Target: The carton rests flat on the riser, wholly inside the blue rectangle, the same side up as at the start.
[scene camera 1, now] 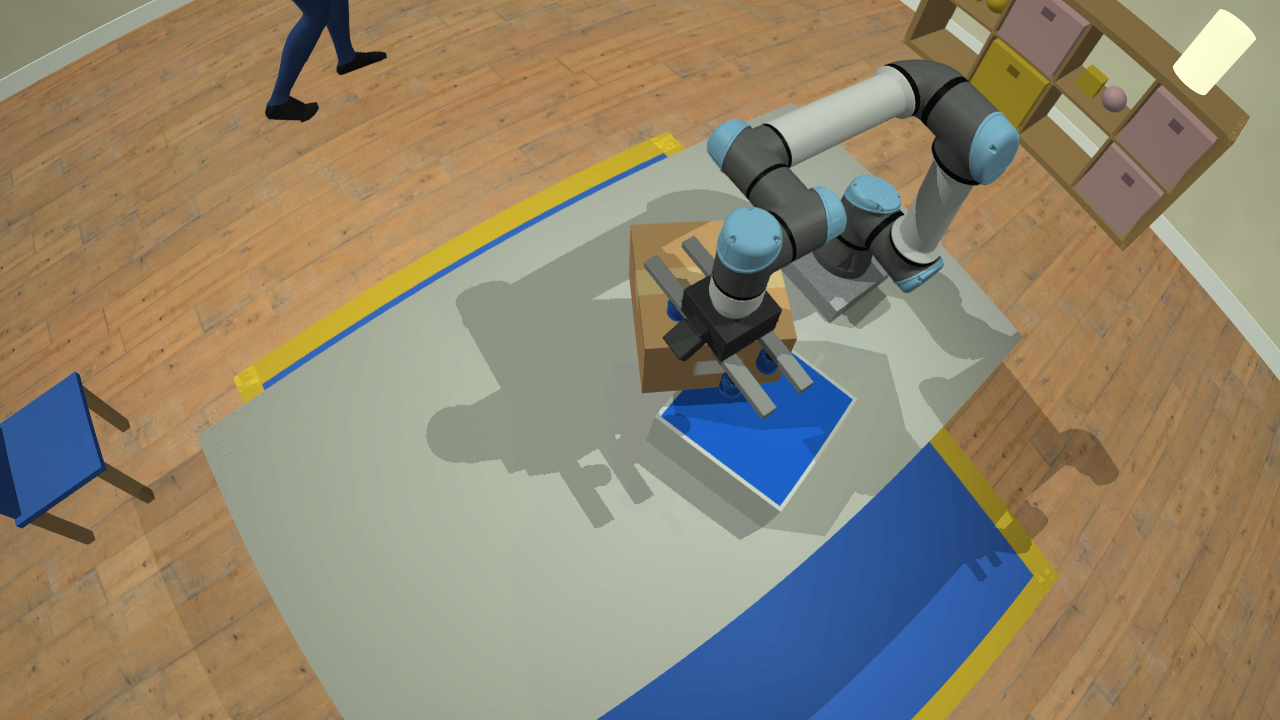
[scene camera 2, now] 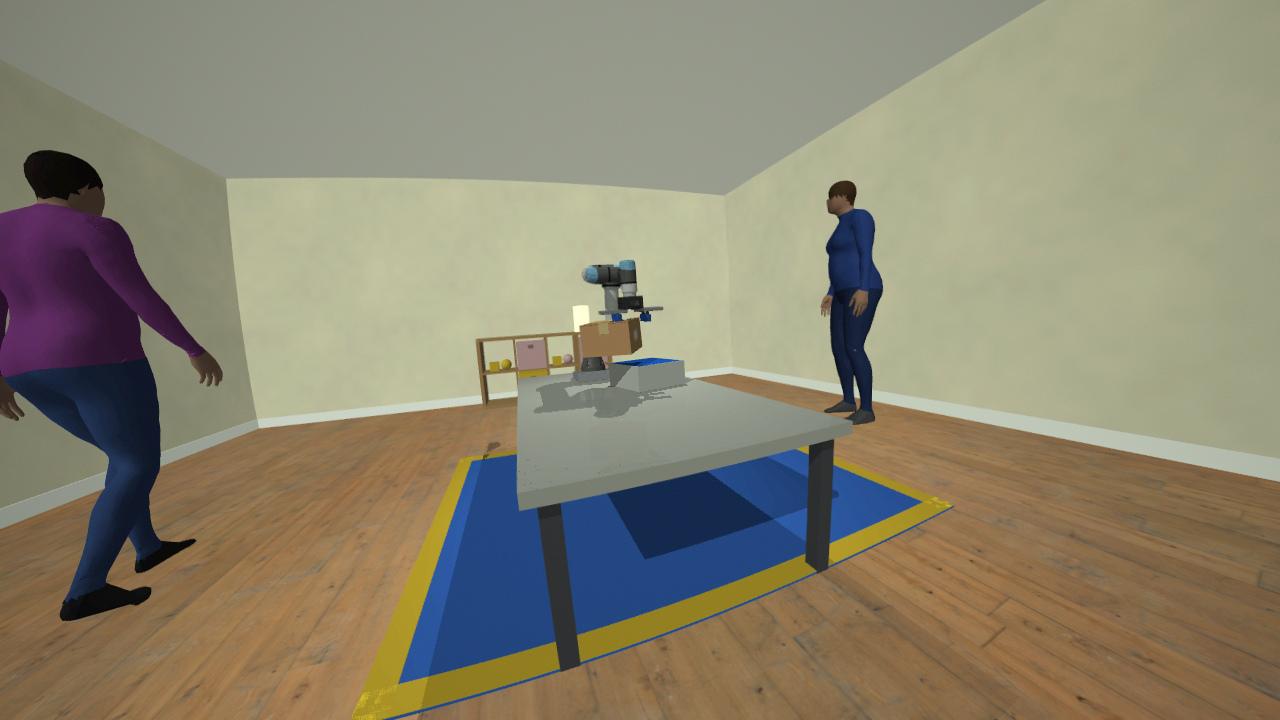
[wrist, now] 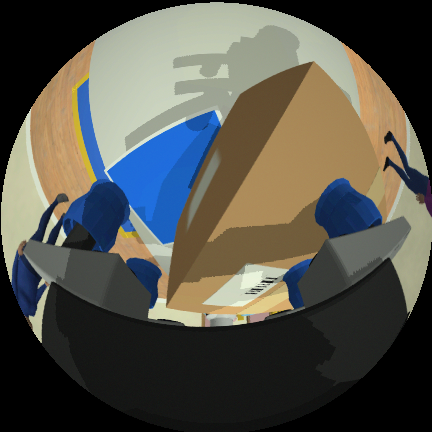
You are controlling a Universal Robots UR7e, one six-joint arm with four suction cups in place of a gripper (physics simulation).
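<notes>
The brown carton [scene camera 1: 666,367] [scene camera 2: 608,338] [wrist: 295,165] hangs in the air under my suction gripper [scene camera 1: 729,317] [scene camera 2: 631,310] [wrist: 223,245], its label side up. Two of the blue cups are over the carton's top; the other two stick out beyond its edge. The grey riser [scene camera 1: 707,474] [scene camera 2: 657,377] stands on the table, with the blue rectangle [scene camera 1: 760,456] [scene camera 2: 657,361] [wrist: 155,170] on its top. In scene camera 2 a gap shows between carton and riser. In scene camera 1 the carton covers the rectangle's upper left part, reaches past it and looks turned relative to it.
The table [scene camera 1: 402,537] [scene camera 2: 680,429] bears the riser and the arm's base [scene camera 1: 836,291]. A shelf unit [scene camera 1: 1230,134] [scene camera 2: 481,371] stands behind the arm. A person in blue [scene camera 2: 850,259] and one in purple [scene camera 2: 71,286] stand apart from the table. A blue chair [scene camera 1: 53,452] is at left.
</notes>
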